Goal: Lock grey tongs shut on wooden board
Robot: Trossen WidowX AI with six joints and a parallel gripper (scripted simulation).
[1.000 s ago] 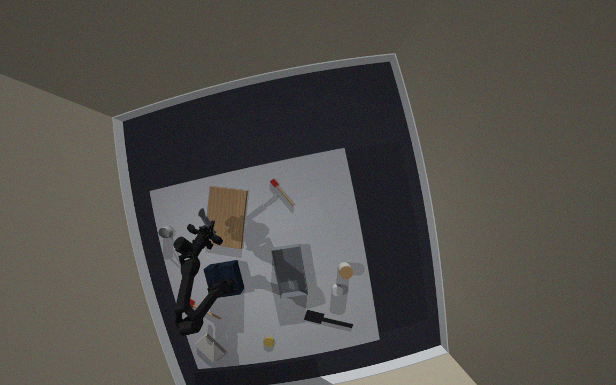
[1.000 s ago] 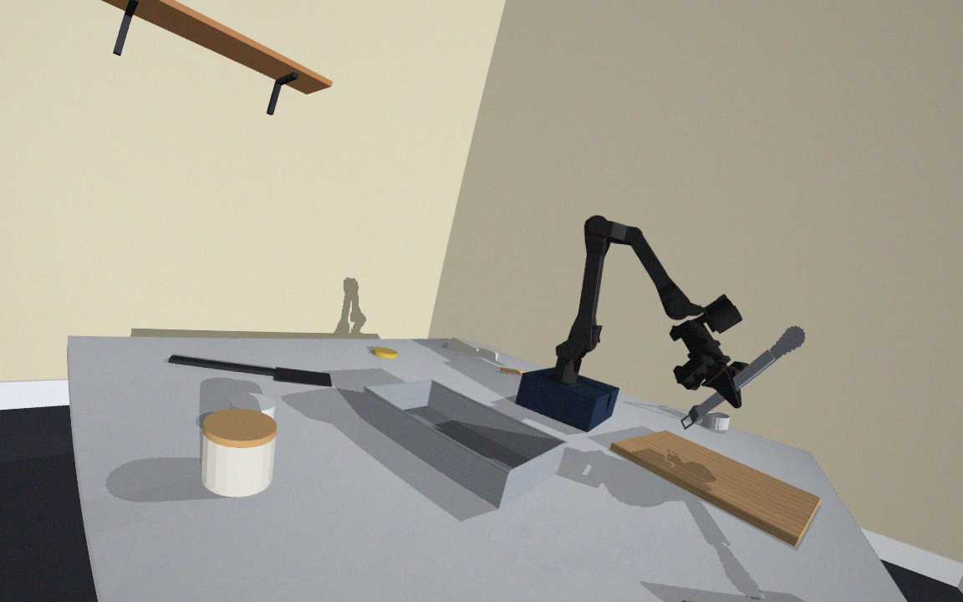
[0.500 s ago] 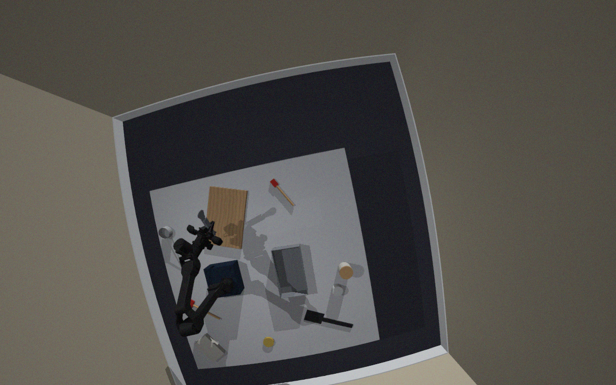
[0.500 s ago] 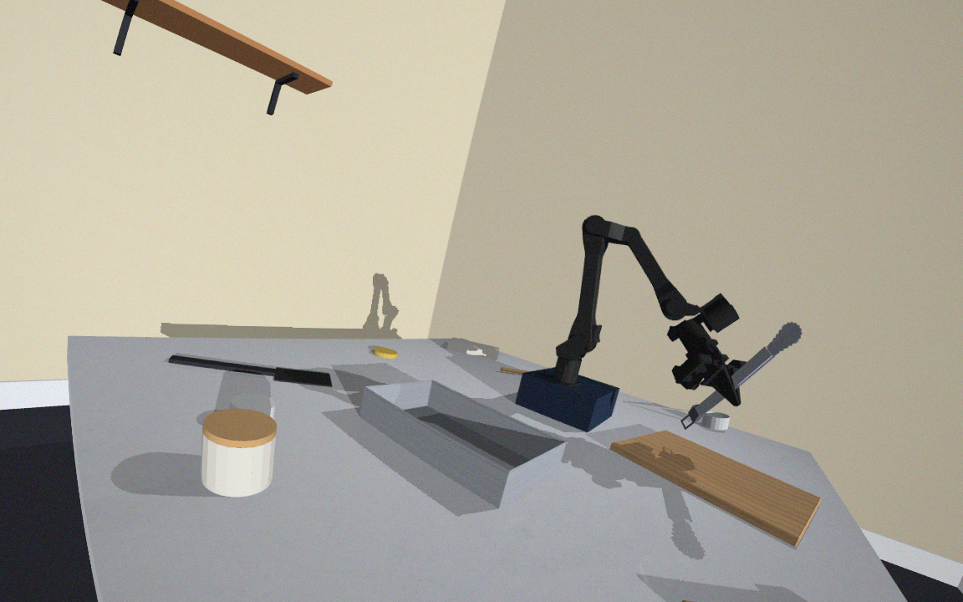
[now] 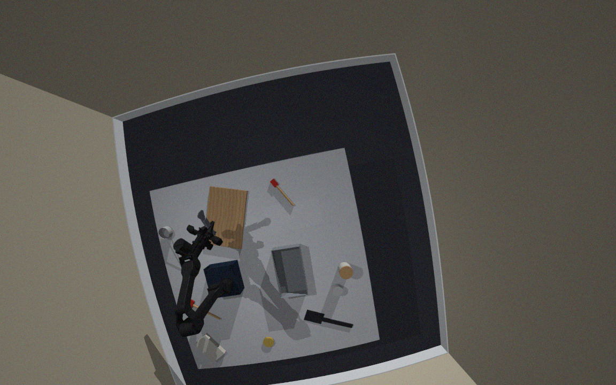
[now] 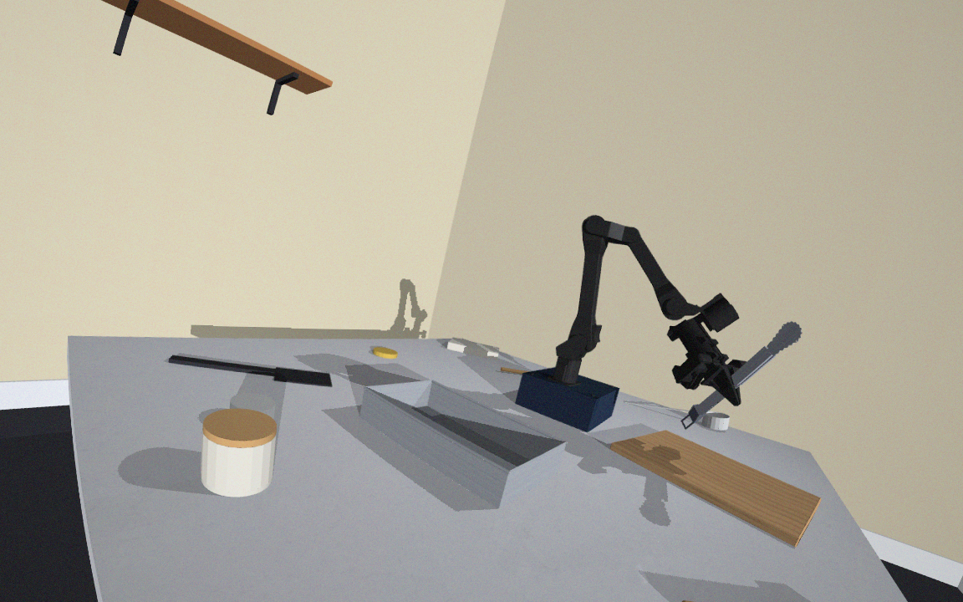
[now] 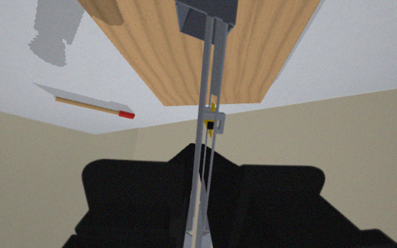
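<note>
The wooden board lies 140 mm below my gripper tip. The rest, counted from my gripper tip: lidded canister (690 mm ahead, 400 mm to the right, 120 mm below); red-tipped tool (360 mm ahead, 130 mm to the left, 150 mm below); roasting tin (360 mm ahead, 360 mm to the right, 120 mm below).
</note>
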